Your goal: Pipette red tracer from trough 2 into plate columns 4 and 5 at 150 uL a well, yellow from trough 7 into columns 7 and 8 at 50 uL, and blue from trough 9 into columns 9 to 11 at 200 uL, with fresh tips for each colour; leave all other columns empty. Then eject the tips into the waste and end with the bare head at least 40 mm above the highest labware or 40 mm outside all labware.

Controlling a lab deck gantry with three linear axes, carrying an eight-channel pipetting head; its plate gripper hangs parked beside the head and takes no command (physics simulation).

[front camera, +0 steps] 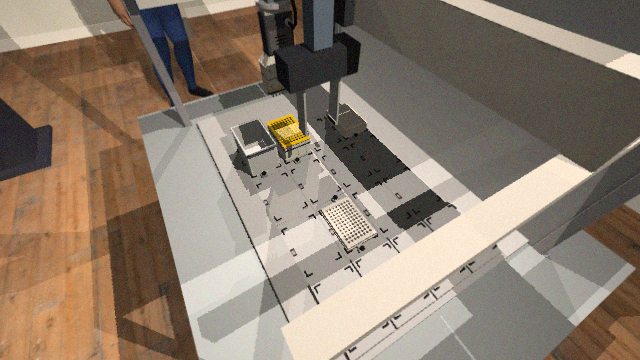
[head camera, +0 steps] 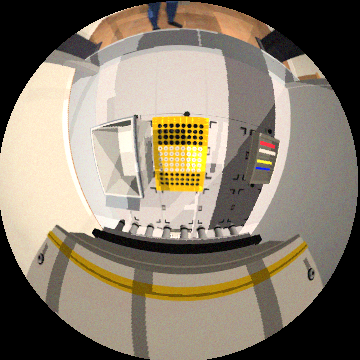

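Note:
The eight-channel head is over the far end of the deck. Its row of nozzles shows no clear tips. The parked plate gripper hangs beside it with its two fingers apart and nothing between them. The yellow tip rack has pale tips in its middle columns and dark empty holes at both ends. The grey trough block shows red, whitish, yellow and blue strips in the head view. The white well plate sits nearer the front; its well contents cannot be told.
The open waste bin stands beside the tip rack. A pale front beam crosses the deck's near side. A grey wall runs along the right. A person's legs show beyond the far edge.

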